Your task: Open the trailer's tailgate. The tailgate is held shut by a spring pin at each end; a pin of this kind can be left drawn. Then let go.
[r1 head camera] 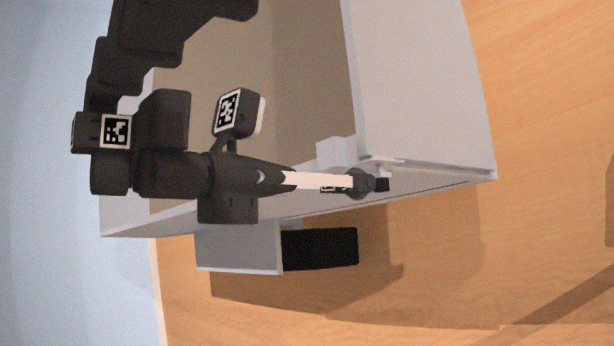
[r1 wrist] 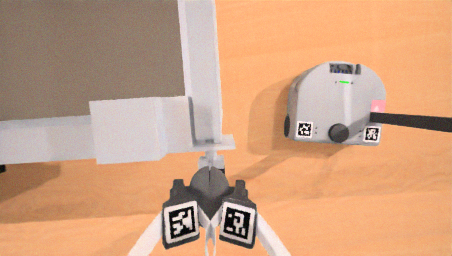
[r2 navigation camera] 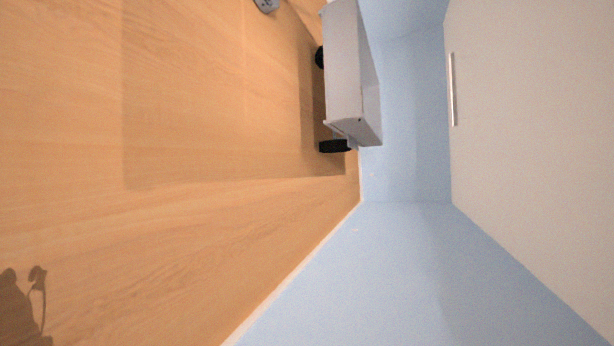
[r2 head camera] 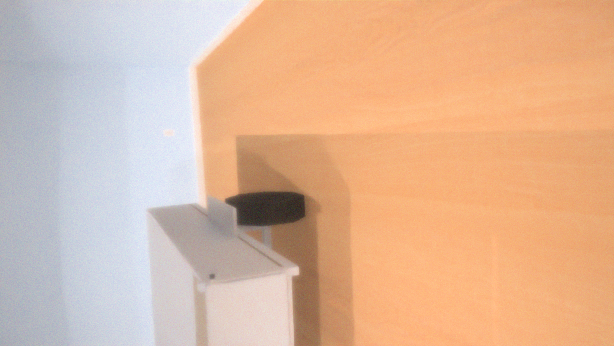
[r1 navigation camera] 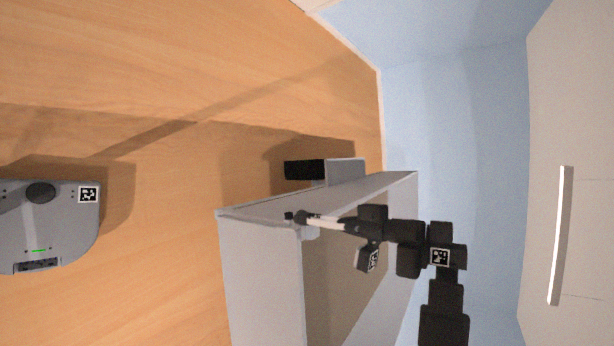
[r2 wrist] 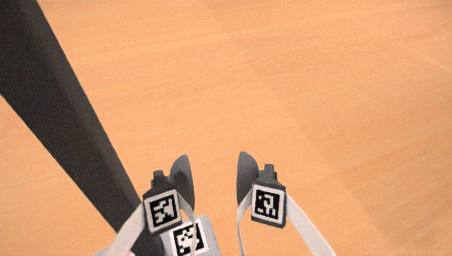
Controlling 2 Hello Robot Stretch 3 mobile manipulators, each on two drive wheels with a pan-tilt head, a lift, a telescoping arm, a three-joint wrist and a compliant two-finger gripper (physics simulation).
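Observation:
The light grey tailgate (r1 head camera: 425,90) (r1 navigation camera: 260,280) (r2 head camera: 250,310) (r2 navigation camera: 342,60) stands upright, shut, across the end of the trailer; its top edge (r1 wrist: 202,65) shows in the r1 wrist view. The near pin's black knob (r1 head camera: 381,184) (r1 navigation camera: 288,216) sticks out just past r1's fingertips. My r1 gripper (r1 head camera: 361,183) (r1 navigation camera: 301,217) (r1 wrist: 210,187) is shut with its pads together beside this pin and holds nothing that I can see. The far pin's knob (r2 head camera: 212,276) (r2 navigation camera: 359,120) is a small dark dot. My r2 gripper (r2 wrist: 215,182) is open and empty above the floor, away from the trailer.
A grey mudguard (r1 head camera: 237,250) and black wheel (r1 head camera: 320,248) (r1 navigation camera: 304,169) sit below the near side; another wheel (r2 head camera: 270,207) (r2 navigation camera: 334,146) is on the far side. A robot base (r1 navigation camera: 55,225) (r1 wrist: 337,105) stands off the tailgate. A blue wall (r2 navigation camera: 405,175) runs behind the trailer.

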